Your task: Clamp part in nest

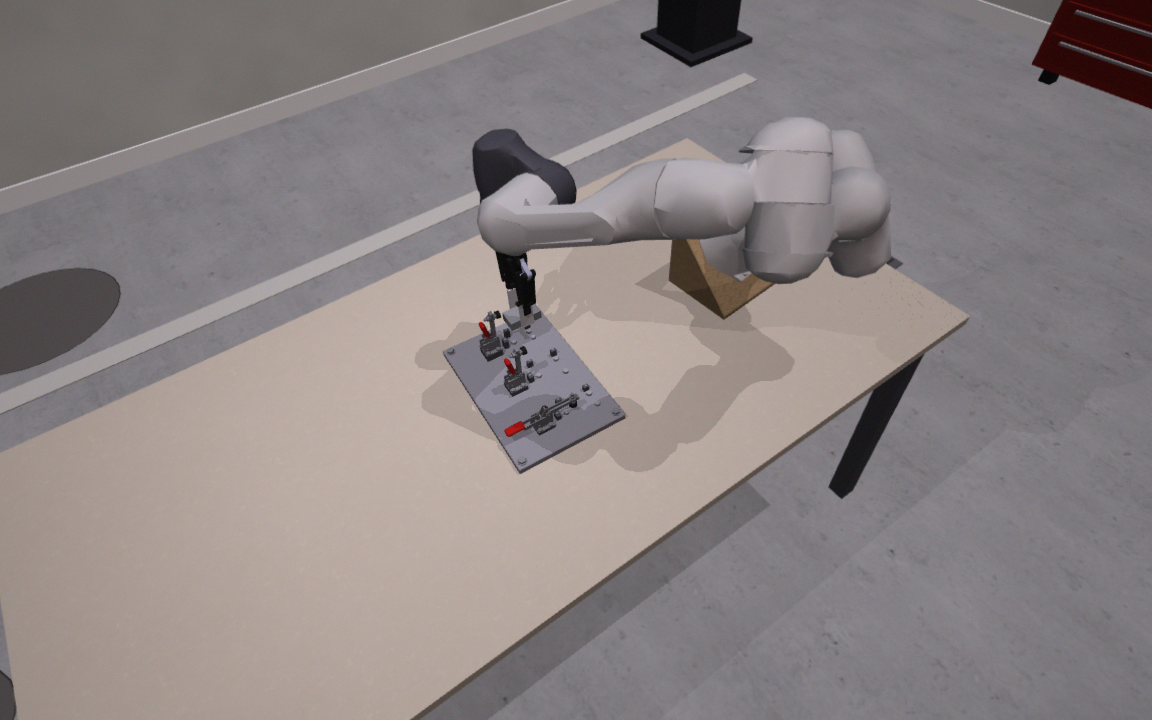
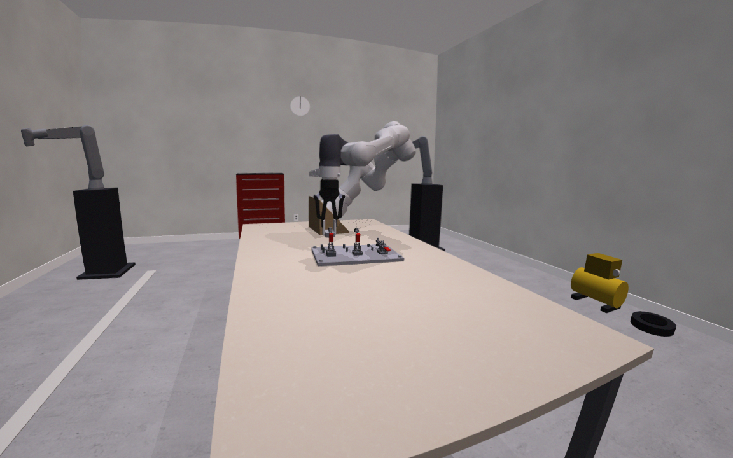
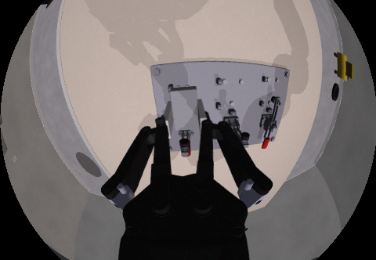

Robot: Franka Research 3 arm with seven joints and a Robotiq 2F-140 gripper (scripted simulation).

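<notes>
Right now my hand is 30 mm above the part. Round my hand: grey fixture plate (50 mm ahead, 100 mm to the left, 110 mm below).
</notes>
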